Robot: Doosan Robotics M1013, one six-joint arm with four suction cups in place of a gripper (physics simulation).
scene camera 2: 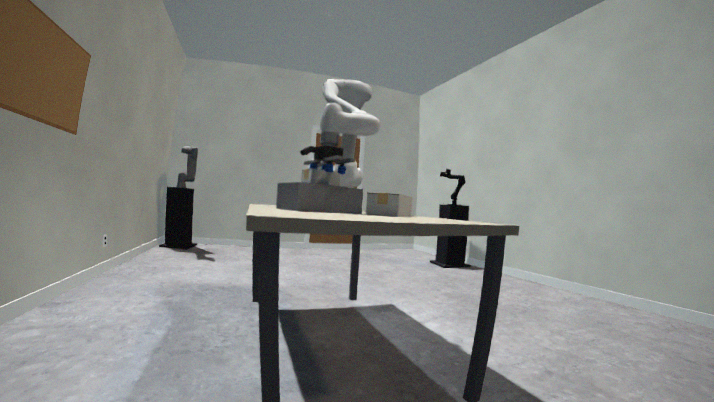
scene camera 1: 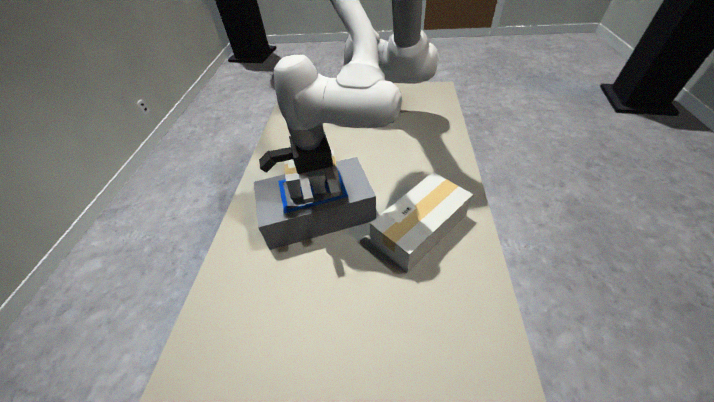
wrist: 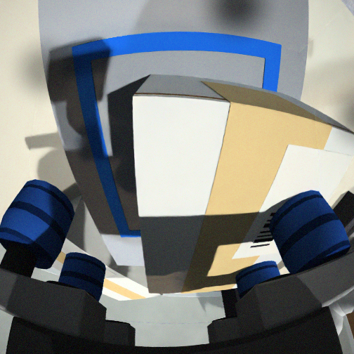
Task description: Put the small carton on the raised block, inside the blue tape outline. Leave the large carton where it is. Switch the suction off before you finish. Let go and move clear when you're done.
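Frame: origin at the arm's base, x right, y back, z down, level; centimetres.
Seen in the pictures: end effector, tool point: (scene camera 2: 326, 173) (scene camera 1: 316, 175).
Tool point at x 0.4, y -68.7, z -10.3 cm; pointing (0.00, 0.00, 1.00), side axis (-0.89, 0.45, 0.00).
Offsets run from my tool point to a thing's middle. "pt": to the spot under its first point.
The small carton @[pt dx +6.2, dy -3.1, dz -1.2 cm] (scene camera 1: 292, 177) (scene camera 2: 306, 175) (wrist: 177, 155), white with a tan strip, is upright over the raised grey block @[dx +2.4, dy +0.2, dz +12.3 cm] (scene camera 1: 267, 196) (scene camera 2: 320, 197) (wrist: 175, 17). My suction gripper (scene camera 1: 314, 167) (scene camera 2: 328, 166) (wrist: 172, 250) is shut on it; in the wrist view the two right cups are over its top, the two left cups beyond its side. The blue tape outline @[pt dx +10.9, dy -4.2, dz +6.3 cm] (scene camera 1: 282, 195) (wrist: 175, 41) shows around and below the carton; its right side is partly hidden. I cannot tell whether the carton touches the block. The large carton @[dx -32.7, dy -0.7, dz +13.2 cm] (scene camera 1: 430, 207) (scene camera 2: 390, 205) (wrist: 120, 288) lies on the table beside the block.
The beige table (scene camera 1: 350, 325) (scene camera 2: 385, 228) carries the block and the large carton. A black pedestal (scene camera 1: 245, 30) (scene camera 2: 179, 215) stands on the floor to the left, another black pedestal (scene camera 1: 655, 65) (scene camera 2: 452, 250) to the right. My white arm reaches over the table from the back.
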